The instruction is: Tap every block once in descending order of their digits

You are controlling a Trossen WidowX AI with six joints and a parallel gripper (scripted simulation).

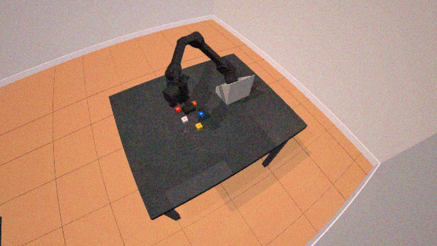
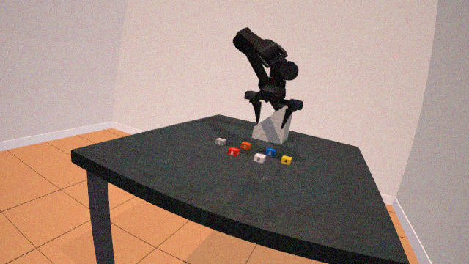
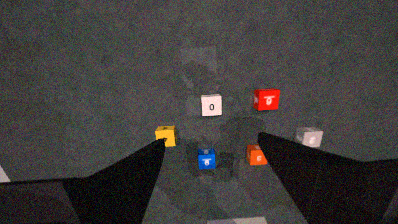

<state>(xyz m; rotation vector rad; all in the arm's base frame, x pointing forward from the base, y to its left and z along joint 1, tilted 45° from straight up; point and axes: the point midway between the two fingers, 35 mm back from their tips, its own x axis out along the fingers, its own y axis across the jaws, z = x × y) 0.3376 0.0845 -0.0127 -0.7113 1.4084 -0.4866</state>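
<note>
My gripper tip is now 110 mm past the blue block, 110 mm above it and 10 mm to the left of it. Round my gripper tip: yellow block: 110 mm below, 70 mm to the left, 60 mm behind; red block: 110 mm below, 100 mm to the right, 20 mm ahead; white block: 110 mm below, 10 mm to the right.
</note>
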